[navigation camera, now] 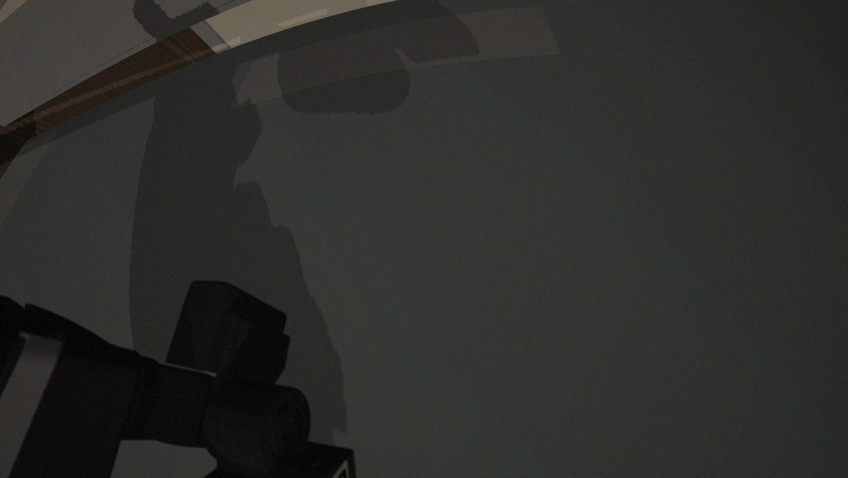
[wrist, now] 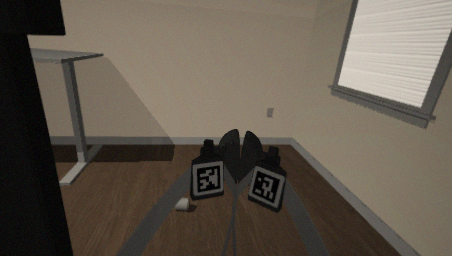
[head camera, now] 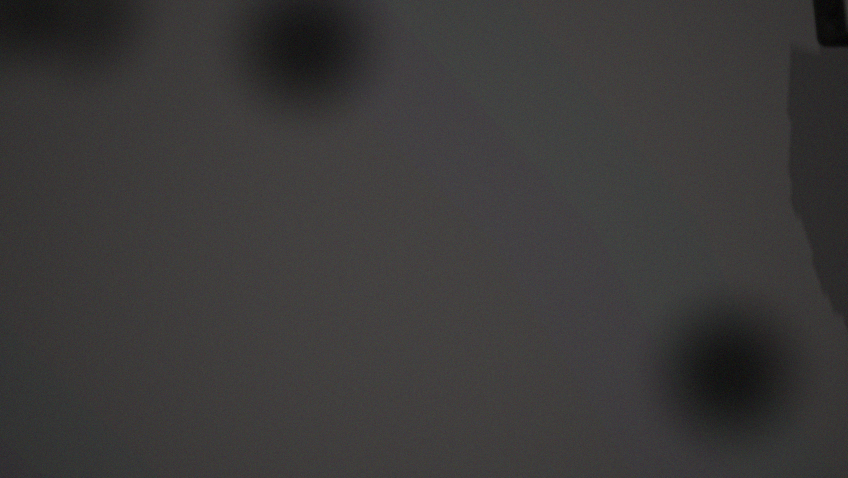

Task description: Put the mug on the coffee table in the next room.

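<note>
My gripper (wrist: 239,148) is shut in the wrist view, its two dark cups meeting low down with a narrow gap at the top and no object between them. A small white cup-like thing (wrist: 182,204), possibly the mug, lies on the wood floor, lower and to the left of the fingers and apart from them. It is too small to make out a handle. No coffee table can be made out. In the navigation camera view the dark wrist shows at the lower left; the fingertips do not show there.
A grey surface (head camera: 356,249) (navigation camera: 534,237) fills most of the head and navigation views. In the wrist view, a tall grey desk (wrist: 76,107) stands left against the wall, a dark post (wrist: 35,150) blocks the left edge, and a window (wrist: 395,55) is at the right.
</note>
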